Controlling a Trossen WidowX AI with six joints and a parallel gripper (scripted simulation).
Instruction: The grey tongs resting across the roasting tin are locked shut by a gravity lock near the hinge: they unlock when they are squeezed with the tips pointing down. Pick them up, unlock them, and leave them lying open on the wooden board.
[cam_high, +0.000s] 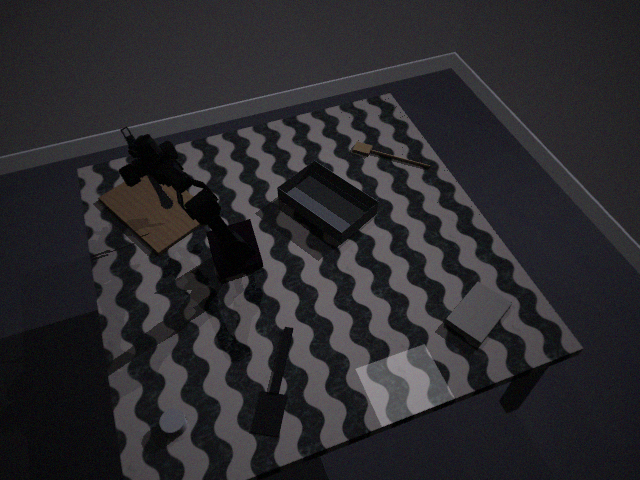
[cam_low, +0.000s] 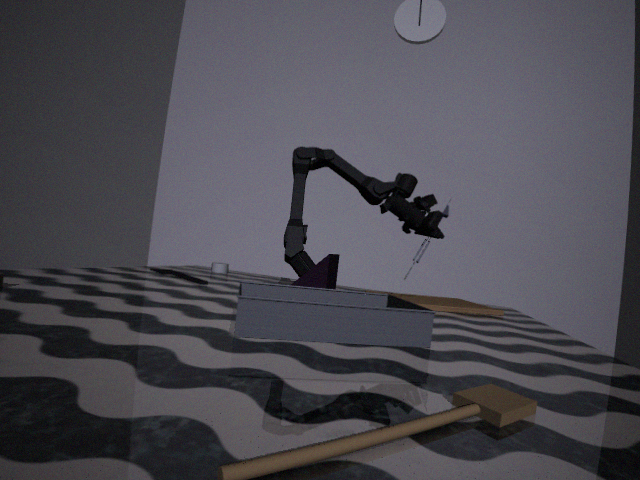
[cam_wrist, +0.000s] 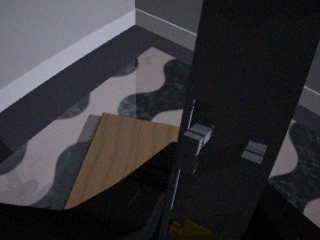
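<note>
My gripper tip is 21 cm above the wooden board and 1 cm to the left of it. Also, from my gripper tip: grey roasting tin (57 cm ahead, 22 cm to the right, 19 cm below); then yellow lock piece (3 cm to the right, 1 cm ahead, 1 cm above); then dark spatula (80 cm to the right, 21 cm below, 20 cm ahead).
</note>
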